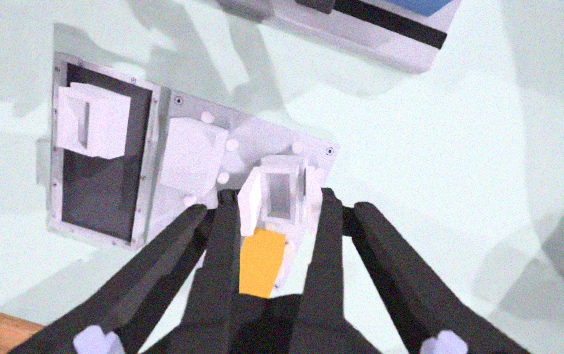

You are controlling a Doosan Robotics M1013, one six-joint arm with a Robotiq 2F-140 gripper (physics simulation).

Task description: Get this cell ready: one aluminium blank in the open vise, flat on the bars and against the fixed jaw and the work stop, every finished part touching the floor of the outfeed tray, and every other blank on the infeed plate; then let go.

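Places are measured from the arm's base along level axes (x ahead, y left, z up), in centimetres.
Where they show: gripper, between the fingertips: [284, 181].
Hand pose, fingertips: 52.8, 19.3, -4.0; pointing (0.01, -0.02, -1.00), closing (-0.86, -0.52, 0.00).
After its pixels a point has its place, as x, y, z.
My gripper [284, 181] {52.8, 19.3, -4.0} is shut on a pale hollowed part [281, 162] {54.0, 17.6, -3.1}, with its white pads at the part's left and right sides. The part is over the right half of the pale plate with round pins [260, 131] {57.1, 16.5, -5.6}; whether its underside touches the plate is hidden. A plain pale block [194, 155] {60.8, 20.6, -2.0}, like an aluminium blank, lies on the plate's left half. An orange block [262, 262] {50.9, 26.6, -1.4} is at the plate's near end, partly behind the left finger. Another hollowed part [105, 122] {69.6, 22.5, -3.5} is in the dark-floored tray [139, 200] {65.1, 29.5, -5.2}, at its far left, by the left wall.
A pale grey body [350, 42] {53.9, 6.2, -4.5} with a black band and a blue piece [422, 6] {50.7, 2.1, -3.3} is cut off by the top edge; whether it is the vise I cannot tell. The tray adjoins the plate's left side. A wooden surface [17, 334] shows at the lower left.
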